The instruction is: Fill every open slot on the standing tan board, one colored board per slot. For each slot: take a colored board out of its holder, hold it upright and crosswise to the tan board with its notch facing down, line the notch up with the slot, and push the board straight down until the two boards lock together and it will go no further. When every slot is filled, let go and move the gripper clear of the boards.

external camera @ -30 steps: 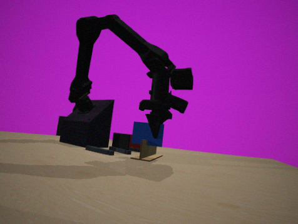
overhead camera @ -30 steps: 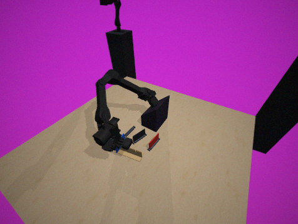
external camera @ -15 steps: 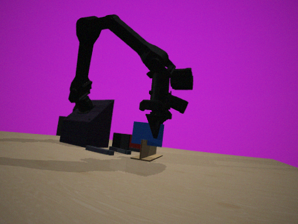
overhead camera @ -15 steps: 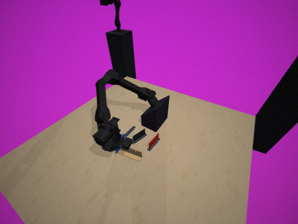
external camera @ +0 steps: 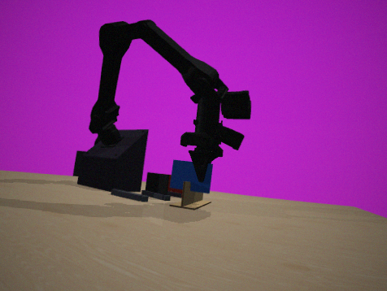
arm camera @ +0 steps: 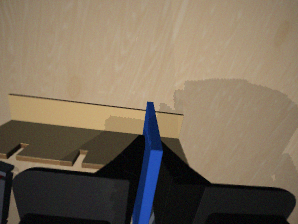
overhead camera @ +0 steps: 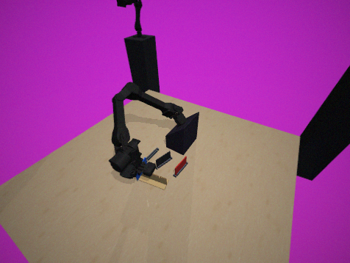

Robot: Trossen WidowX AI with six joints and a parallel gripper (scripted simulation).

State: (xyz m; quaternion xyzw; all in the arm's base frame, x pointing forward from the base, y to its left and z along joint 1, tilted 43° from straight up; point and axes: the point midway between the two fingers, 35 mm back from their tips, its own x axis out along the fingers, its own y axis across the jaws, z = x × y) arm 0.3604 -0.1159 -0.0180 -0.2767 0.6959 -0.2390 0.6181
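My gripper tip is now 15 cm past the black board, 5 cm to the right of it and 4 cm above it. The rest, counted from my gripper tip: blue board (3 cm behind); then red board (16 cm to the left, 16 cm behind, 4 cm below); then tan board (5 cm to the left, 4 cm below, 3 cm behind).
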